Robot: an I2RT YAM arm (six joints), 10 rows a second.
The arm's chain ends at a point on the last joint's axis. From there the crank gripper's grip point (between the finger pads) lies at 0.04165 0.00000 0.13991 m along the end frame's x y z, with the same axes.
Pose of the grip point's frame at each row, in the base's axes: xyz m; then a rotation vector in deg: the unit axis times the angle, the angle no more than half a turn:
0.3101 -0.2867 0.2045 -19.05 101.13 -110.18
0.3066 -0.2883 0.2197 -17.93 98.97 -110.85
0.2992 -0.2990 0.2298 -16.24 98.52 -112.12
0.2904 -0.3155 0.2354 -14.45 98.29 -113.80
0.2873 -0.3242 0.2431 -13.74 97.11 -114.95
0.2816 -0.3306 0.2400 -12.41 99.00 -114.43
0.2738 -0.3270 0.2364 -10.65 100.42 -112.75
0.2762 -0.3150 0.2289 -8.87 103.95 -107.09
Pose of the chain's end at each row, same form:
0.2752 -0.1454 0.1931 -19.05 101.13 -110.18
0.2716 -0.1474 0.2045 -17.93 98.97 -110.85
0.2676 -0.1575 0.2128 -16.24 98.52 -112.12
0.2632 -0.1733 0.2164 -14.45 98.29 -113.80
0.2615 -0.1822 0.2213 -13.74 97.11 -114.95
0.2585 -0.1876 0.2218 -12.41 99.00 -114.43
0.2517 -0.1834 0.2226 -10.65 100.42 -112.75
0.2514 -0.1712 0.2272 -8.87 103.95 -107.09

